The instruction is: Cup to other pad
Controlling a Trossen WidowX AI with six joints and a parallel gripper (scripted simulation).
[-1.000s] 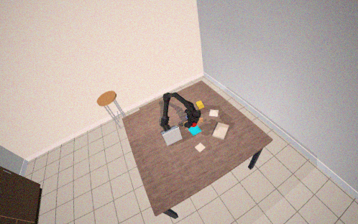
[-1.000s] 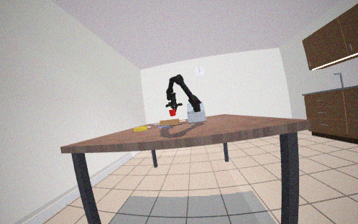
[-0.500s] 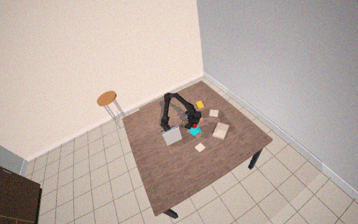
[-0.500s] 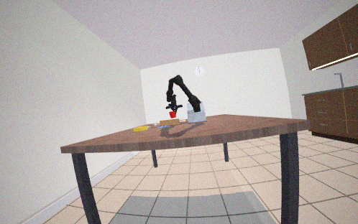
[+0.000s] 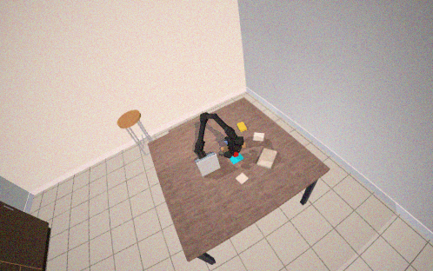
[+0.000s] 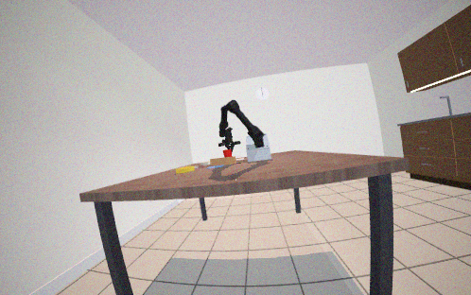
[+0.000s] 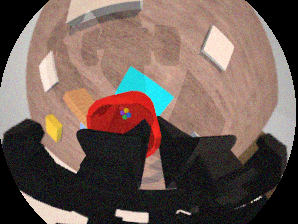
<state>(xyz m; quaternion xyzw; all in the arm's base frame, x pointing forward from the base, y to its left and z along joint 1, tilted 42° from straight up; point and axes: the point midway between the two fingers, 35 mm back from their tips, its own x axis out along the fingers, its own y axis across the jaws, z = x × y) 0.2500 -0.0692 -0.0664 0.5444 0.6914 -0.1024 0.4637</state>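
Now: the cyan pad 20 mm ahead of my gripper tip, 20 mm to the left of it and 90 mm below it. Also, from my gripper tip: light blue pad 80 mm ahead, 200 mm to the left, 90 mm below; then wooden bar 50 mm ahead, 110 mm to the left, 60 mm below; then red cup 30 mm ahead, 10 mm to the left.
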